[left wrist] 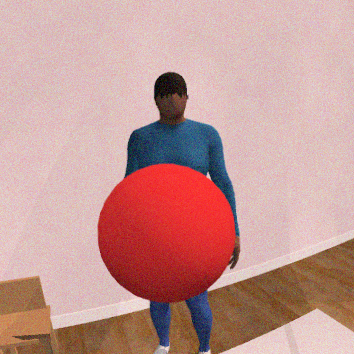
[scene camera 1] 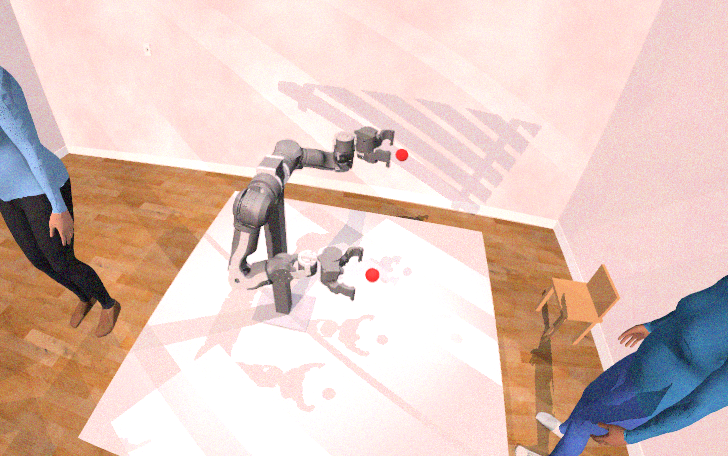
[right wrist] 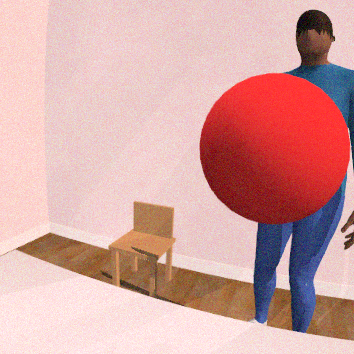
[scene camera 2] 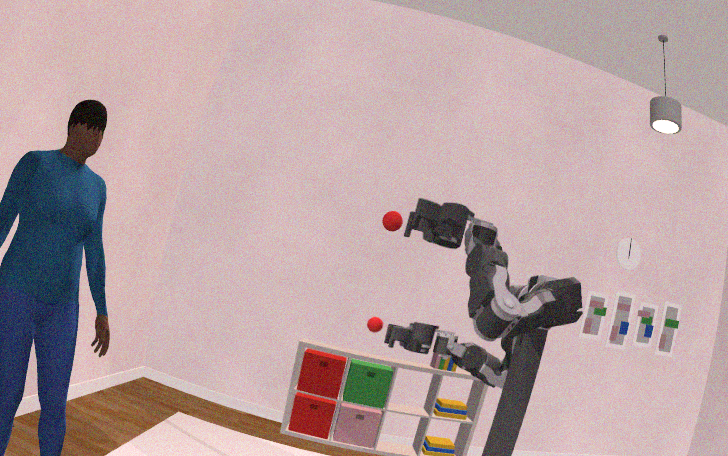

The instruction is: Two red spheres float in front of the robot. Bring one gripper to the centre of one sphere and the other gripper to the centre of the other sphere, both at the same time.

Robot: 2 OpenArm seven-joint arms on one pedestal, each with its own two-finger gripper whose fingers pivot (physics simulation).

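One red sphere (scene camera 1: pixel 401 155) (scene camera 2: pixel 392 221) (left wrist: pixel 166 233) floats just beyond the fingertips of my left gripper (scene camera 1: pixel 390 148) (scene camera 2: pixel 414 219), which is open and empty. In the left wrist view this sphere is large, near the middle across and below the centre. The other red sphere (scene camera 1: pixel 372 274) (scene camera 2: pixel 375 324) (right wrist: pixel 275 148) floats a short way in front of my right gripper (scene camera 1: pixel 356 273) (scene camera 2: pixel 390 335), also open and empty. In the right wrist view it is large, right of centre and a little above the middle. No fingers show in the wrist views.
A person in a blue top (scene camera 1: pixel 679 343) (scene camera 2: pixel 56 230) (left wrist: pixel 172 145) (right wrist: pixel 327 82) stands beyond the spheres, near a wooden chair (scene camera 1: pixel 577 300) (right wrist: pixel 152 220). Another person (scene camera 1: pixel 26 161) stands at the left in scene camera 1. A shelf unit (scene camera 2: pixel 343 349) with coloured boxes stands by the wall.
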